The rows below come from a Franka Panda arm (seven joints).
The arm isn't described. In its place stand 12 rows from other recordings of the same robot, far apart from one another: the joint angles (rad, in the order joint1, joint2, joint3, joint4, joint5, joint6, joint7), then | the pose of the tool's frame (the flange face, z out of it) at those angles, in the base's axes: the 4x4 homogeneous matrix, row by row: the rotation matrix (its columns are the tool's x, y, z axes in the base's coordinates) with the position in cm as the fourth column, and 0 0 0 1 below.
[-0.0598 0.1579 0.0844 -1.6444 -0.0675 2.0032 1.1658] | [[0.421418 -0.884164 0.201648 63.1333], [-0.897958 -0.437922 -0.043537 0.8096], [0.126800 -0.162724 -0.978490 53.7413], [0 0 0 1]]
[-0.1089 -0.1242 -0.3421 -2.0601 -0.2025 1.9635 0.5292] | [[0.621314 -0.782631 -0.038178 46.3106], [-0.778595 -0.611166 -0.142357 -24.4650], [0.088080 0.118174 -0.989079 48.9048], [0 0 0 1]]
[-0.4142 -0.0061 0.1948 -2.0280 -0.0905 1.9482 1.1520] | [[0.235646 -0.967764 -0.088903 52.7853], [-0.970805 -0.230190 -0.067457 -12.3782], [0.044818 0.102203 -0.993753 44.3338], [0 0 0 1]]
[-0.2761 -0.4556 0.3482 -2.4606 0.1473 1.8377 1.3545] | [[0.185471 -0.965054 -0.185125 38.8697], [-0.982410 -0.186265 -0.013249 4.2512], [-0.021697 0.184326 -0.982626 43.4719], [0 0 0 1]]
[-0.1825 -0.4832 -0.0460 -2.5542 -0.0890 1.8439 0.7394] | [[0.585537 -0.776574 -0.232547 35.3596], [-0.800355 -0.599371 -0.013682 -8.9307], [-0.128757 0.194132 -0.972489 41.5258], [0 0 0 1]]
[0.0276 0.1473 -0.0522 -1.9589 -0.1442 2.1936 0.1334] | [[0.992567 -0.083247 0.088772 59.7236], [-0.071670 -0.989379 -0.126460 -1.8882], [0.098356 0.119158 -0.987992 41.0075], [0 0 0 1]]
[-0.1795 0.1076 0.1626 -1.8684 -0.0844 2.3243 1.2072] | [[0.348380 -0.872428 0.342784 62.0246], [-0.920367 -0.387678 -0.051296 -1.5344], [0.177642 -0.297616 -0.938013 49.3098], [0 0 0 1]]
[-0.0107 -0.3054 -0.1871 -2.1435 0.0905 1.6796 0.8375] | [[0.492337 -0.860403 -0.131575 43.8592], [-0.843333 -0.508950 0.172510 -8.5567], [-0.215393 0.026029 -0.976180 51.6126], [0 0 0 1]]
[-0.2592 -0.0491 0.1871 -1.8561 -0.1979 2.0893 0.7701] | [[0.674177 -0.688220 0.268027 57.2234], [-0.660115 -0.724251 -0.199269 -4.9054], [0.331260 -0.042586 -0.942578 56.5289], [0 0 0 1]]
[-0.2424 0.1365 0.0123 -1.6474 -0.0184 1.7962 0.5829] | [[0.690054 -0.723710 0.008309 59.0366], [-0.723503 -0.690070 -0.018648 -14.0299], [0.019229 0.006857 -0.999792 52.8362], [0 0 0 1]]
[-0.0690 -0.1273 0.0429 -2.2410 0.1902 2.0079 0.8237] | [[0.580625 -0.808859 -0.092854 49.0034], [-0.791497 -0.587500 0.168454 -0.1232], [-0.190807 -0.024315 -0.981326 41.4278], [0 0 0 1]]
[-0.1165 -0.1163 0.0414 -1.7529 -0.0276 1.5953 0.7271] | [[0.695545 -0.717153 -0.043683 51.5815], [-0.718421 -0.694997 -0.029178 -4.0556], [-0.009435 0.051677 -0.998619 60.2967], [0 0 0 1]]
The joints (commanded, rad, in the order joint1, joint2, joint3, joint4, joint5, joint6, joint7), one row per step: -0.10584 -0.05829 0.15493 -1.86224 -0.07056 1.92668 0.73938; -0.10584 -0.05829 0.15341 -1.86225 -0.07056 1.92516 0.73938; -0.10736 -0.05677 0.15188 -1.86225 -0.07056 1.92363 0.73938; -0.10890 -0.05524 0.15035 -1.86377 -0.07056 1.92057 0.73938; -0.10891 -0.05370 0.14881 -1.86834 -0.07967 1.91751 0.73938; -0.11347 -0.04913 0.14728 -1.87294 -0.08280 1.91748 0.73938; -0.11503 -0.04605 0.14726 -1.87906 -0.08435 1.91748 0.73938; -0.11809 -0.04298 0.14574 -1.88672 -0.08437 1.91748 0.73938; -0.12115 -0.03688 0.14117 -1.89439 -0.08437 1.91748 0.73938; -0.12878 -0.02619 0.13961 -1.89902 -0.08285 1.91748 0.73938; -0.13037 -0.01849 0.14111 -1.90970 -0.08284 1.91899 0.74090; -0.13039 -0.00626 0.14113 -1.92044 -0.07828 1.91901 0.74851; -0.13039 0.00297 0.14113 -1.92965 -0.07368 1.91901 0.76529; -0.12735 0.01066 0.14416 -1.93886 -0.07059 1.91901 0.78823; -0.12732 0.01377 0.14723 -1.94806 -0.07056 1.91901 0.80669
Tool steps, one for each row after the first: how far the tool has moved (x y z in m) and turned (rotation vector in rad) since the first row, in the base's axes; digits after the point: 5 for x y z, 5 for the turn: -0.00011 -0.00088 -0.00015 -0.00001 0.00151 -0.00164; 0.00014 -0.00266 -0.00113 0.00014 0.00454 -0.00480; 0.00007 -0.00447 -0.00302 0.00014 0.01061 -0.00812; -0.00033 -0.00611 -0.00636 -0.00885 0.01937 -0.00782; 0.00020 -0.00987 -0.01111 -0.01145 0.02844 -0.01316; 0.00014 -0.01098 -0.01580 -0.01284 0.03756 -0.01435; -0.00014 -0.01366 -0.02123 -0.01265 0.04829 -0.01890; 0.00010 -0.01813 -0.02831 -0.01187 0.06205 -0.02647; 0.00145 -0.02342 -0.03647 -0.00901 0.07739 -0.03594; 0.00142 -0.02365 -0.04575 -0.00828 0.09411 -0.03735; 0.00177 -0.02362 -0.05770 -0.00235 0.11656 -0.04607; 0.00167 -0.02350 -0.06722 0.00368 0.13391 -0.06405; 0.00118 -0.02005 -0.07585 0.00769 0.14932 -0.08177; -0.00005 -0.01841 -0.08190 0.00804 0.16034 -0.09713
